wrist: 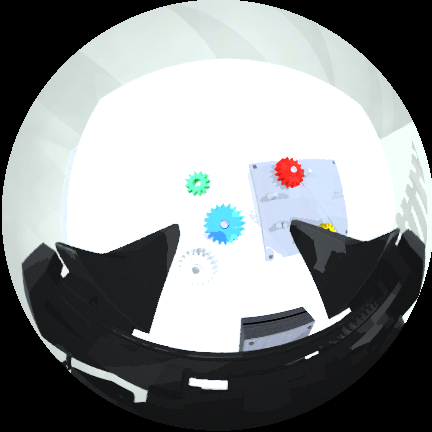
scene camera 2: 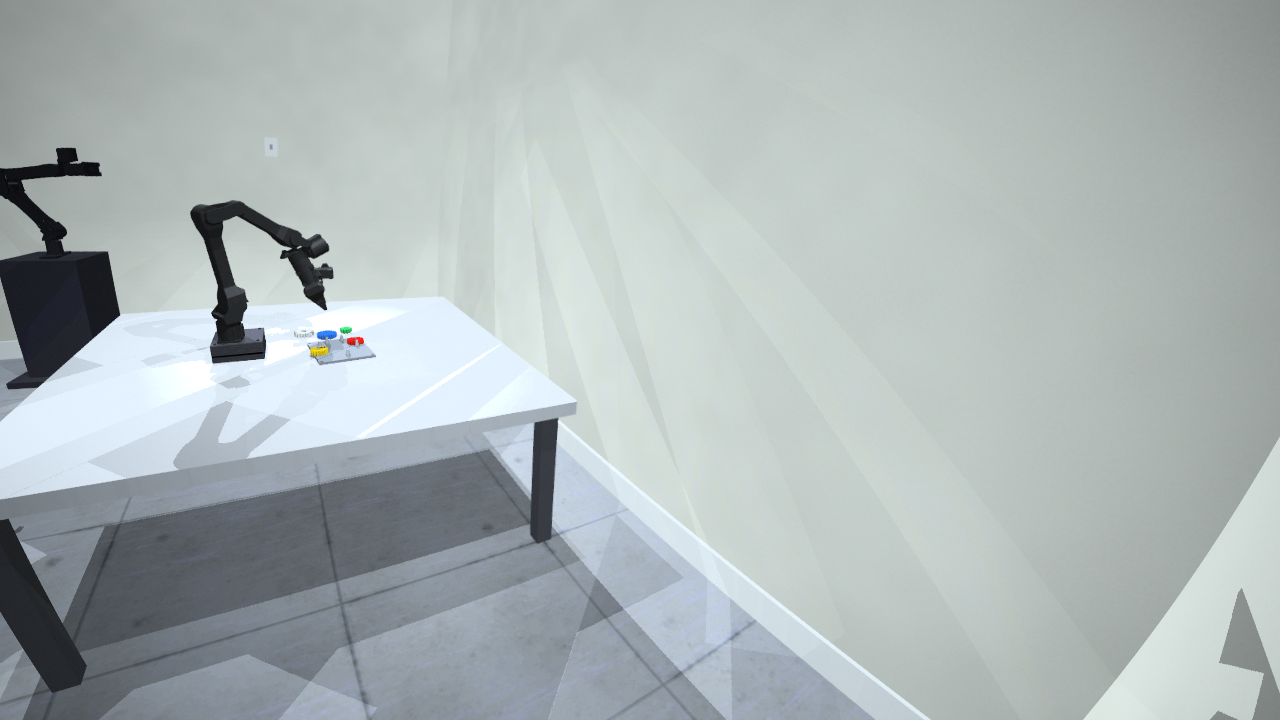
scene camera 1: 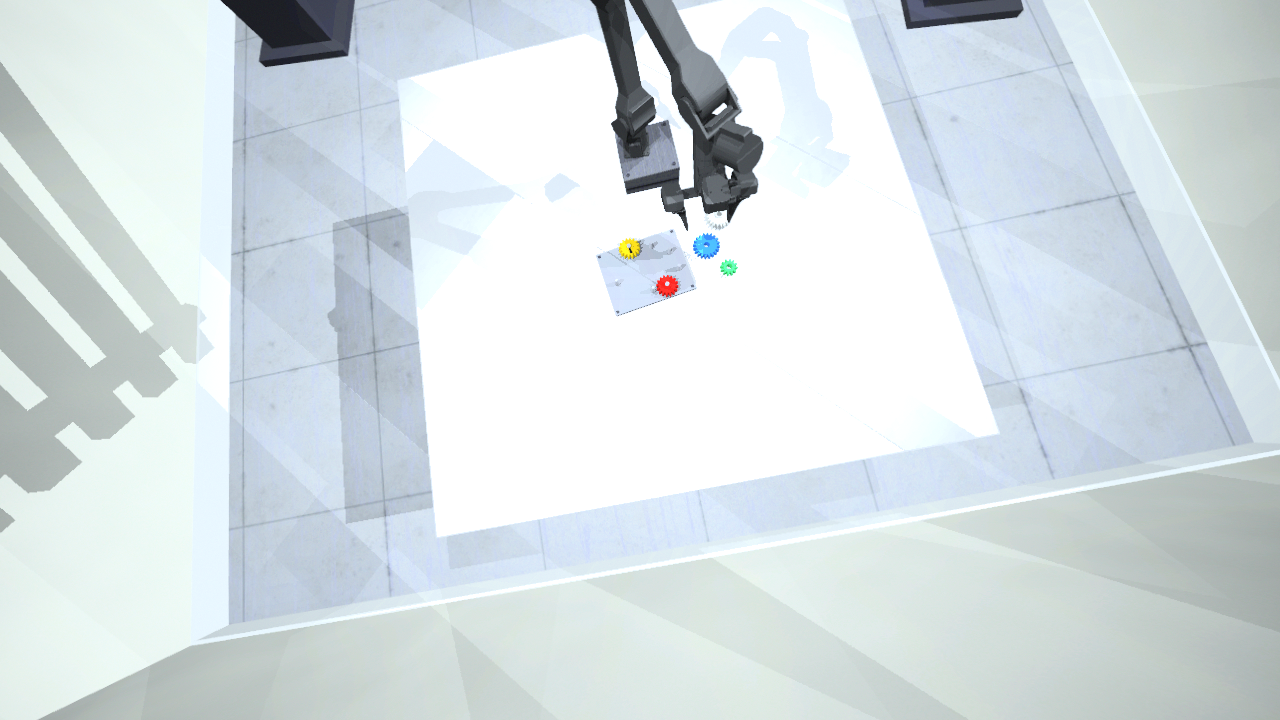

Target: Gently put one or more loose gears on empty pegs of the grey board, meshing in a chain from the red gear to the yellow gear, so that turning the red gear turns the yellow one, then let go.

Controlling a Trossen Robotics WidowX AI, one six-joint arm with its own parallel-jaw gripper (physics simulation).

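My gripper is open and empty, above the table beside the board. Loose gears lie on the table beside the board: blue, between the fingertips in the wrist view; green, the smallest; white, near the left finger. The grey board bears the red gear and yellow gear, apart, and several bare pegs. The right finger partly hides yellow in the wrist view.
The arm's base stands on the white table behind the board. Another dark arm stands on a black pedestal beyond the table.
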